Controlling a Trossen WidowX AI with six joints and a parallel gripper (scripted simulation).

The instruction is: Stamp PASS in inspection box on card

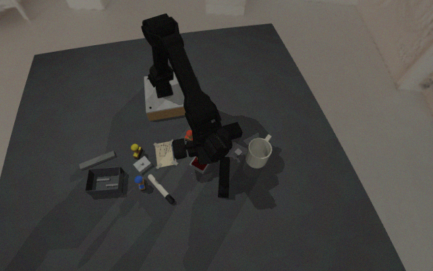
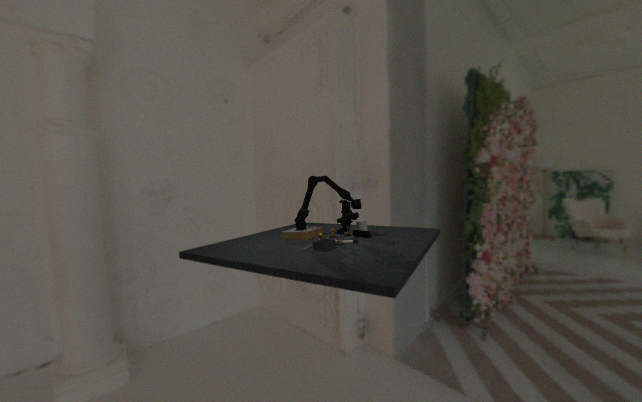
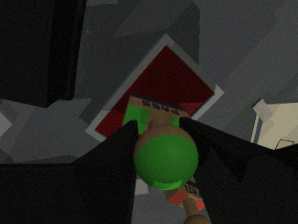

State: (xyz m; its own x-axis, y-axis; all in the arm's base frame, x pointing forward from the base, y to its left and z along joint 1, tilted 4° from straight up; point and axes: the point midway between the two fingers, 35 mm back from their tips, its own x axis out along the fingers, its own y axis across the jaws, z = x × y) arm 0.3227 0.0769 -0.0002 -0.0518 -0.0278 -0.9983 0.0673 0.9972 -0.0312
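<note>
My gripper tip is now right at the green-knobbed stamp. Round my gripper tip: red stamp 10 cm behind, 2 cm to the right, 2 cm below; red ink pad 4 cm below; black bar 9 cm ahead, 5 cm to the left, 3 cm below.
</note>
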